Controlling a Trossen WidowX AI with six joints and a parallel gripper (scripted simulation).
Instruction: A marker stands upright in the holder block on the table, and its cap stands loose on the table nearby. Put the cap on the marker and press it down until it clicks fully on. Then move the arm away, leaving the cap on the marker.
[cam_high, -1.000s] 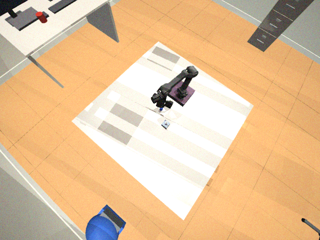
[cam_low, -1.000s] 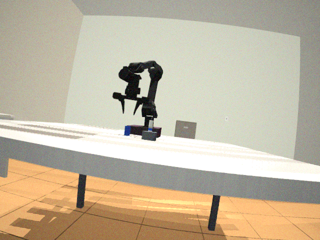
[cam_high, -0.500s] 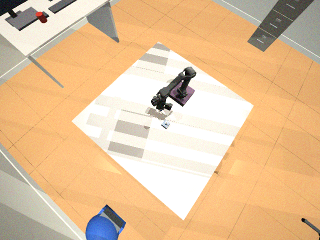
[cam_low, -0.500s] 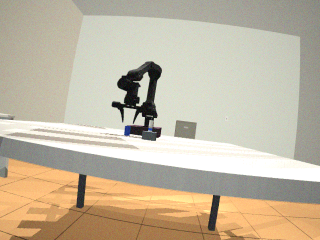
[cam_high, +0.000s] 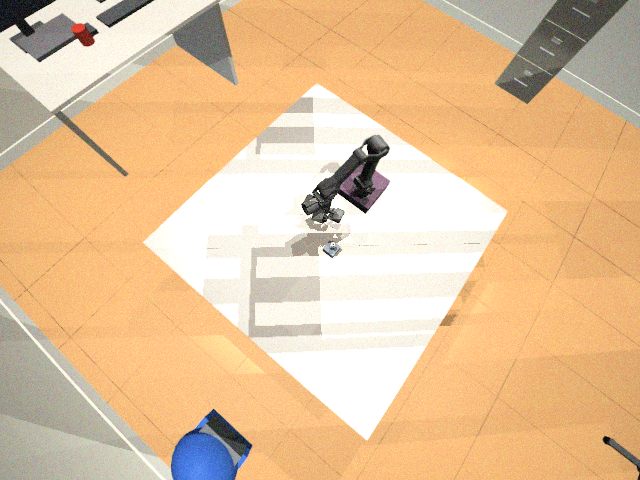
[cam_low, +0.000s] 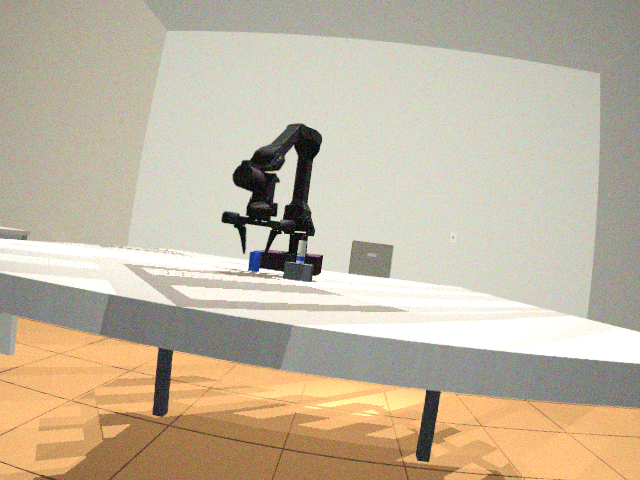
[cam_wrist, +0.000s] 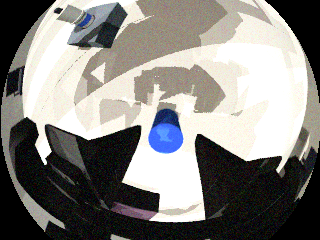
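The blue cap is 20 mm below my gripper tip. From my gripper tip the other things lie so: grey holder block (120 mm to the left, 110 mm ahead, 20 mm below).
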